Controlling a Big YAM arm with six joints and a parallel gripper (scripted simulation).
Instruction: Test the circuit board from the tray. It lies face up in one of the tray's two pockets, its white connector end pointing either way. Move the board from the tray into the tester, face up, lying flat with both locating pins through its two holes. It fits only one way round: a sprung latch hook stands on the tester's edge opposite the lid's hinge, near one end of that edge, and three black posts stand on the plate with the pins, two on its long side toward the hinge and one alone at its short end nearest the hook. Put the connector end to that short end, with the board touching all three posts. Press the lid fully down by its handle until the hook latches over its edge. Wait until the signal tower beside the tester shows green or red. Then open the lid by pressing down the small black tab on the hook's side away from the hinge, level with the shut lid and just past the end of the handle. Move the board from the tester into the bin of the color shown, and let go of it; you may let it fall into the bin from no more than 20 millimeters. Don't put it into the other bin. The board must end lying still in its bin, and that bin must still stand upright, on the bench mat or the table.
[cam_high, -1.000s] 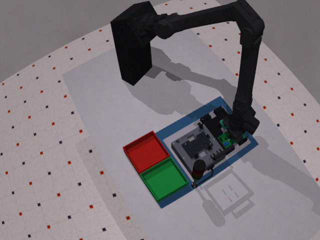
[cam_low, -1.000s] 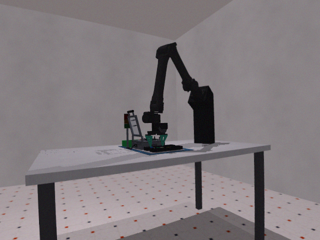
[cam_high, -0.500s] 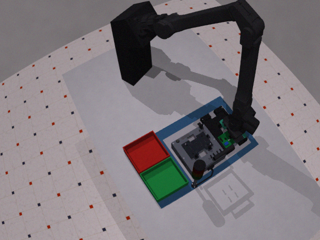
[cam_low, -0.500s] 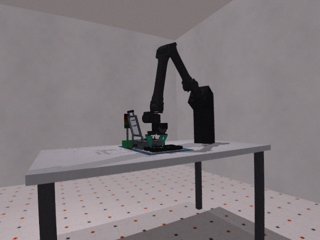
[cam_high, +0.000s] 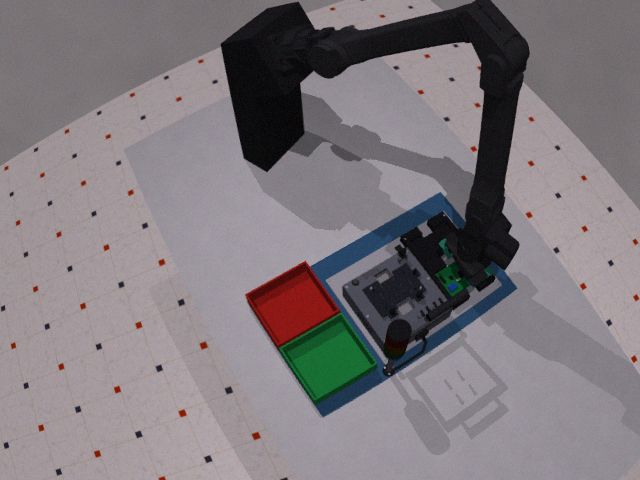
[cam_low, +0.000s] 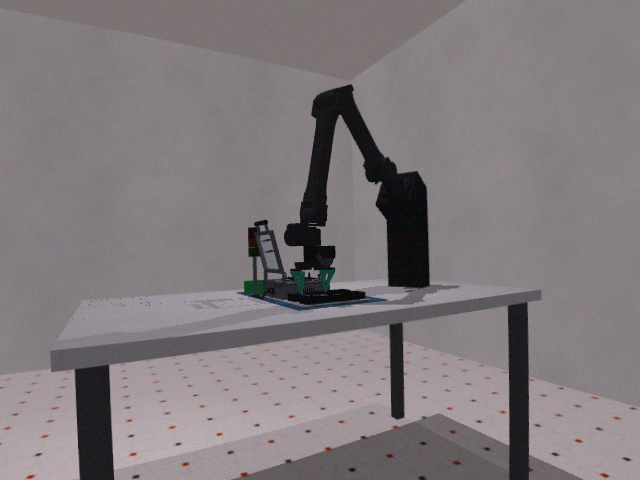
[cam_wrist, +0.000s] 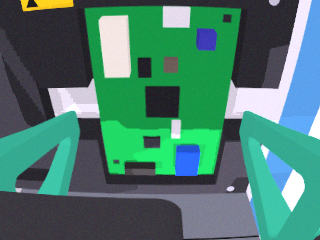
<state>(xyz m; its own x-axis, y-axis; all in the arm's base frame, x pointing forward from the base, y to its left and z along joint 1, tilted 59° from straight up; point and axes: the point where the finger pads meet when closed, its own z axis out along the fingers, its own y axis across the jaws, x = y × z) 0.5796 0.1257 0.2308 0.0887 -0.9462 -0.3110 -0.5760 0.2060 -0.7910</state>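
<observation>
Now: hand 20 mm above the green circuit board. From my hand the other things lie so: latch hook (130 mm to the right, 80 mm behind, 50 mm above); tester lid (150 mm to the right, 140 mm above, 110 mm ahead); tester plate (170 mm to the right, 30 mm above, 10 mm behind).
</observation>
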